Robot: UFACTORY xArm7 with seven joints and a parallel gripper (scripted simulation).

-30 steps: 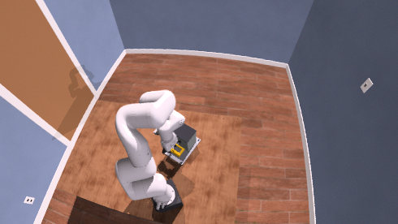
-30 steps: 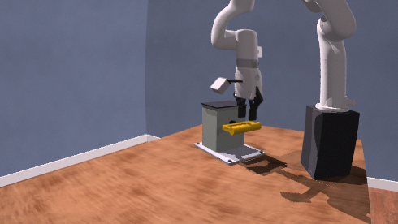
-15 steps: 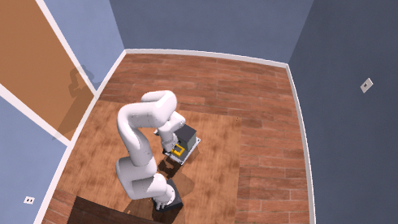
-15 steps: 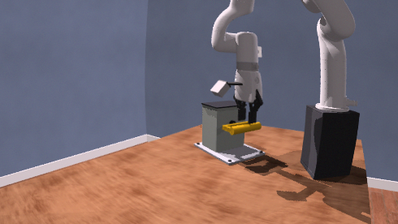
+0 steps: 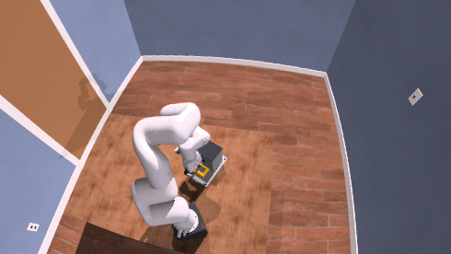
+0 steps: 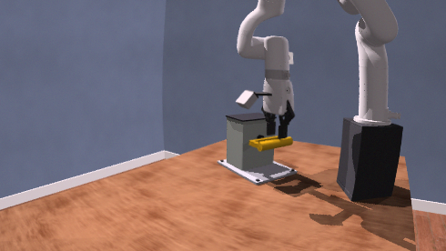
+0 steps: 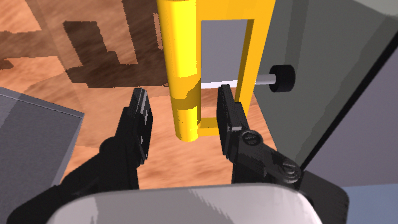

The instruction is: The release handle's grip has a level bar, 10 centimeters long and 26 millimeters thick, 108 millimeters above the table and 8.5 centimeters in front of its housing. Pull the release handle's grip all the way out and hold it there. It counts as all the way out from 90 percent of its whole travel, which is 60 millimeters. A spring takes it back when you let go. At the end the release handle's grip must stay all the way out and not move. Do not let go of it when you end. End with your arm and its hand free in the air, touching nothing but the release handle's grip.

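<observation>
Right now my hand is 140 mm above the base plate, 90 mm short of it and 40 mm to the left of it.
</observation>
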